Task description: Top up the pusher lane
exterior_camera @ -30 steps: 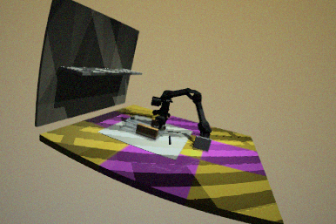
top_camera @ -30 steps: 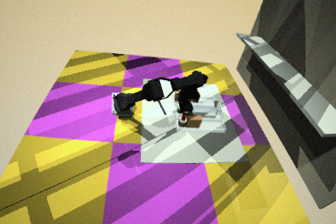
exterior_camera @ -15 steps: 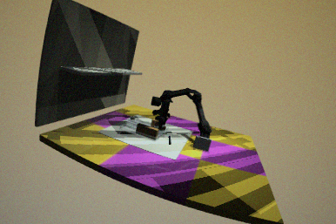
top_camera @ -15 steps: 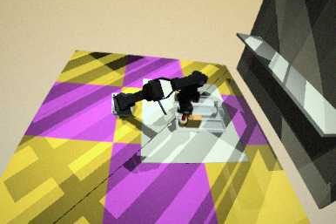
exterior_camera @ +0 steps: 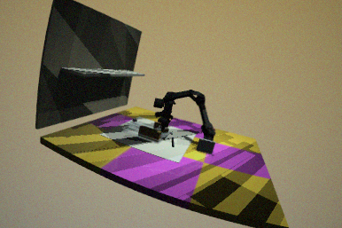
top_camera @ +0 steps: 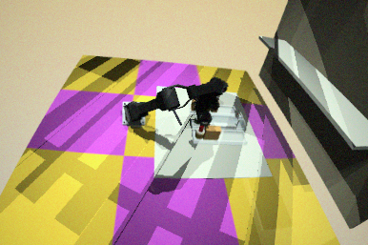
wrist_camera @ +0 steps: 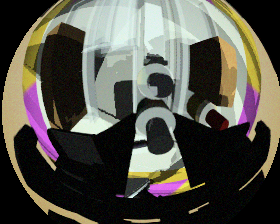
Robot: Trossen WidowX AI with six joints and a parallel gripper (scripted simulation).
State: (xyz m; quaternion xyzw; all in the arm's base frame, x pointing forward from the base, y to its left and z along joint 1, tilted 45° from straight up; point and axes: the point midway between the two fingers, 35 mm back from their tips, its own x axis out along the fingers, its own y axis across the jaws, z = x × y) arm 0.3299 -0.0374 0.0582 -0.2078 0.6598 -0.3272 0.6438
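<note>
My gripper tip is 140 mm short of the clear pusher lane and 30 mm above it. Also, from my gripper tip: grey shelf 500 mm ahead, 320 mm above, 60 mm to the right.
</note>
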